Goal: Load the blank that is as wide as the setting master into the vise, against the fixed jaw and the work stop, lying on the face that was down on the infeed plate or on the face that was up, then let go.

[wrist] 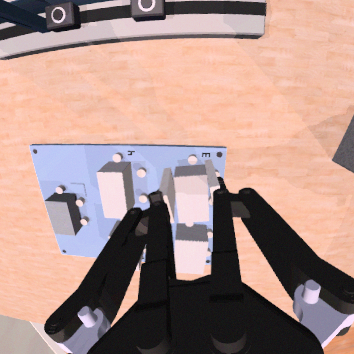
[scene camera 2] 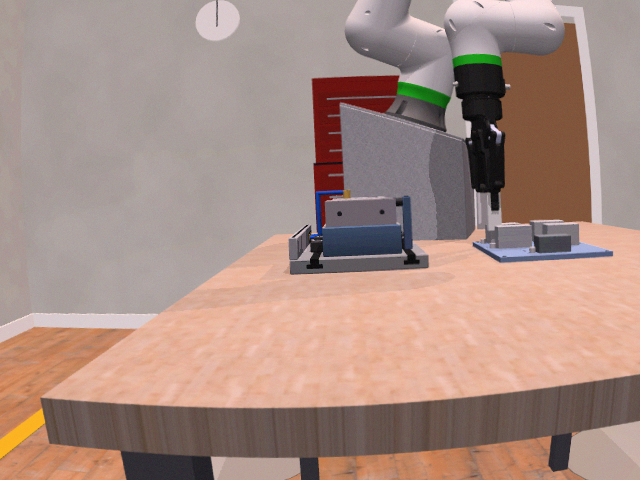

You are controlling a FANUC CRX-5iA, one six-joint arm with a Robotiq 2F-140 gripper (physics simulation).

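Pixels of known places: gripper, fingertip midpoint: (wrist: 189,174) (scene camera 2: 489,229); arm's base, origin of the base link: (scene camera 2: 414,125).
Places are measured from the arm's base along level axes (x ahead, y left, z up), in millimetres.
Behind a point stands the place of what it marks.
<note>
My gripper (scene camera 2: 492,227) {z -221, x 357, y 67 mm} (wrist: 189,174) {z -221, x 357, y 67 mm} points down over the blue infeed plate (scene camera 2: 589,253) {z -247, x 580, y 168 mm} (wrist: 90,156) {z -245, x 480, y 45 mm}. Its pads are shut on the light grey blank (wrist: 192,202) {z -212, x 355, y 97 mm} beside the letter E, one on each long side; in scene camera 2 this blank is mostly hidden behind another one. The blank appears to be still down at the plate. A second light blank (scene camera 2: 512,236) {z -226, x 460, y 77 mm} (wrist: 114,194) {z -210, x 443, y 81 mm} stands nearby, and another (wrist: 191,256) {z -210, x 360, y 178 mm} lies close below the held one in the wrist view. A darker block (scene camera 2: 552,243) {z -232, x 552, y 114 mm} (wrist: 63,216) {z -221, x 528, y 117 mm}, apparently the setting master, sits at one end. The vise (scene camera 2: 361,240) {z -213, x 550, y -178 mm} stands apart, with a grey jaw block.
Small round pegs stand on the plate beside the blocks. The vise's base rail (wrist: 215,25) {z -234, x 323, y -80 mm} crosses the top of the wrist view. An upright blue bracket (scene camera 2: 407,222) {z -194, x 500, y -105 mm} stands at the vise's right side. The grey robot pedestal (scene camera 2: 387,170) {z -106, x 118, y -85 mm} rises behind the vise.
</note>
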